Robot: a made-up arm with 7 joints.
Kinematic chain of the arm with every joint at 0, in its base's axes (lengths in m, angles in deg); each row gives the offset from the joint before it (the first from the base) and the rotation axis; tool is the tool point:
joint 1: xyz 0 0 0 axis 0 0.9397 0.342
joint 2: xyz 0 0 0 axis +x
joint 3: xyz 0 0 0 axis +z
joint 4: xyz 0.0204 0 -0.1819 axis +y
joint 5: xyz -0.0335 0 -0.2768 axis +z
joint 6: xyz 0 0 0 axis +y
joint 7: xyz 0 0 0 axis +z
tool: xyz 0 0 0
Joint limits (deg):
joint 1: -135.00..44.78
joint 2: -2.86..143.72
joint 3: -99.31..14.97
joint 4: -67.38..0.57
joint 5: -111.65..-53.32
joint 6: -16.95..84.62
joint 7: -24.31..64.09
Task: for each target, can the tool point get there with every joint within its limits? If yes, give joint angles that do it. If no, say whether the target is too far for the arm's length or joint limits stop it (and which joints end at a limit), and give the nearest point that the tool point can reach.
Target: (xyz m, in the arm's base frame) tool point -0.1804 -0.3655 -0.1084
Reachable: no: joint limits stop it (at a limit: joint 1, joint 2, joint 3, joint 4) | nearest point -0.1664 -0.3046 -0.2250 | short by 0.132 m
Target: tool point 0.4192 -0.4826 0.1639
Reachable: no: too far | nearest point 0.2970 -0.3298 0.1206 | short by 0.200 m
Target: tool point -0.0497 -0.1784 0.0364
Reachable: no: joint limits stop it (at a limit: joint 1, joint 2, joint 4) | nearest point 0.0364 -0.3867 0.1424 | short by 0.249 m
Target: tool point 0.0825 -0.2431 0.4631
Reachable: no: too far | nearest point 0.0905 -0.1985 0.3722 | short by 0.102 m
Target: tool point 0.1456 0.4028 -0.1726
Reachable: yes | joints -21.37 68.06 -52.10 -11.50 -105.88 57.45 41.01
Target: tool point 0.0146 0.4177 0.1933
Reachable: yes | joints -34.49 124.10 -69.05 -22.43 -87.66 64.58 46.89
